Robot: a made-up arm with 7 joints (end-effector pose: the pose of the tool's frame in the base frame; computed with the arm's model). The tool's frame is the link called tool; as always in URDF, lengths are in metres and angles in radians.
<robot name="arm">
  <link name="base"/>
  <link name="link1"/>
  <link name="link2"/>
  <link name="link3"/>
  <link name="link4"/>
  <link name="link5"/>
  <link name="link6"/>
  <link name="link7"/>
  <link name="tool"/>
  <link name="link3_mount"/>
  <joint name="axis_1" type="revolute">
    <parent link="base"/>
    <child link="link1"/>
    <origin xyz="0 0 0"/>
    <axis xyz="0 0.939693 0.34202"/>
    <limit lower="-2.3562" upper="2.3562" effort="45" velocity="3.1"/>
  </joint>
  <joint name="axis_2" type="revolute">
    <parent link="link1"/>
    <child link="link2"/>
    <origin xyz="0 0 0"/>
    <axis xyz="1 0 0"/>
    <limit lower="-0.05" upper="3.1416" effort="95" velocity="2"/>
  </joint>
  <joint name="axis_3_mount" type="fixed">
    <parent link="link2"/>
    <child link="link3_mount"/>
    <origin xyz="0 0 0"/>
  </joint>
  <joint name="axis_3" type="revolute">
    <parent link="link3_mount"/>
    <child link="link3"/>
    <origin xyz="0 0 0"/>
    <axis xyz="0 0 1"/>
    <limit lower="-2.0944" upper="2.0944" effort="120" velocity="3"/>
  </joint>
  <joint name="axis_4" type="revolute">
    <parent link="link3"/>
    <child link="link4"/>
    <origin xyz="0.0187 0 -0.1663"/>
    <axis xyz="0 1 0"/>
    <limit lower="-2.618" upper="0.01" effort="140" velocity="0.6"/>
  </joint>
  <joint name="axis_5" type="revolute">
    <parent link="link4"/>
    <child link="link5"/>
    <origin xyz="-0.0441 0 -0.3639"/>
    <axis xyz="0 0 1"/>
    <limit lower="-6.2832" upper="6.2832" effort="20" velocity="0.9"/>
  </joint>
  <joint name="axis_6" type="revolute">
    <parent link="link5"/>
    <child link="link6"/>
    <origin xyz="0 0 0"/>
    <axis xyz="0 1 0"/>
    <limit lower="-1.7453" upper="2.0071" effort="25" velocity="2.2"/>
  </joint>
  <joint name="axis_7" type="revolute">
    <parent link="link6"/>
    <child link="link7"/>
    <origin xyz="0 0 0"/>
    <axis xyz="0 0 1"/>
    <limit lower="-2.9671" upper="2.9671" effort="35" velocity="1.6"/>
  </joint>
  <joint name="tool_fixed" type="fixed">
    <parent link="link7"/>
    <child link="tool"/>
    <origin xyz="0 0 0"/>
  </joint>
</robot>
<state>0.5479 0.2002 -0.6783 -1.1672 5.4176 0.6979 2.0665</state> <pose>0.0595 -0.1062 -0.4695 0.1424 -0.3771 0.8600</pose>
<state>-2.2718 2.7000 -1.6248 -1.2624 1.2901 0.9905 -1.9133</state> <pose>0.0319 0.4446 0.1640 1.1695 -0.2676 -0.7244</pose>
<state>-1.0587 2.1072 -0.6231 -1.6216 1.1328 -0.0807 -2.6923</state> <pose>0.3139 0.1543 0.2494 -2.3750 -0.4305 1.3821</pose>
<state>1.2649 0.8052 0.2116 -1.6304 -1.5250 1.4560 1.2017</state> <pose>-0.0143 0.2826 -0.3216 2.1066 -0.2822 -0.3511</pose>
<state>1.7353 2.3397 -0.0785 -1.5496 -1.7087 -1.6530 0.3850</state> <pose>-0.0016 0.3304 -0.2898 -2.2310 1.3450 -1.5825</pose>
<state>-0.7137 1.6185 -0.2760 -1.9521 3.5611 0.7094 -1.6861</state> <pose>0.3487 -0.0136 0.1498 -1.1491 -1.7107 -1.0513</pose>
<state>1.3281 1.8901 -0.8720 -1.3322 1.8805 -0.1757 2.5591</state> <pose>-0.2214 0.3703 -0.1788 0.7841 -0.7551 2.6735</pose>
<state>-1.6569 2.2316 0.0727 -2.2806 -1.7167 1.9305 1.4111</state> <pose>-0.0386 -0.1498 0.2865 -0.2778 0.9999 -0.5448</pose>
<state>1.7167 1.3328 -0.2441 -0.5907 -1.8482 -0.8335 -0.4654</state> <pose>-0.3331 0.4078 0.0077 -2.0062 0.7923 -1.7667</pose>
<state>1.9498 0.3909 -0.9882 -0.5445 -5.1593 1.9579 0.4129</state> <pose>-0.5045 -0.1476 0.0533 0.1588 -2.6100 -0.4930</pose>
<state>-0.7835 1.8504 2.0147 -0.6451 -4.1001 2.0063 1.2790</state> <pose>-0.1665 0.4502 0.2107 -1.9376 -0.9501 -0.4445</pose>
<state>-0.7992 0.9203 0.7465 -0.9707 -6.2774 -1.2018 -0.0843</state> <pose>0.3193 0.3685 0.1241 -1.3283 2.6138 0.1380</pose>
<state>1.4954 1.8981 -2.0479 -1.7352 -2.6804 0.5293 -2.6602</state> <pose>-0.3574 0.0828 0.1900 -0.5851 1.3464 0.3923</pose>
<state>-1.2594 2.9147 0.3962 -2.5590 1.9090 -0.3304 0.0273</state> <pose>0.1116 -0.2083 0.1497 0.6195 -1.9951 -2.0230</pose>
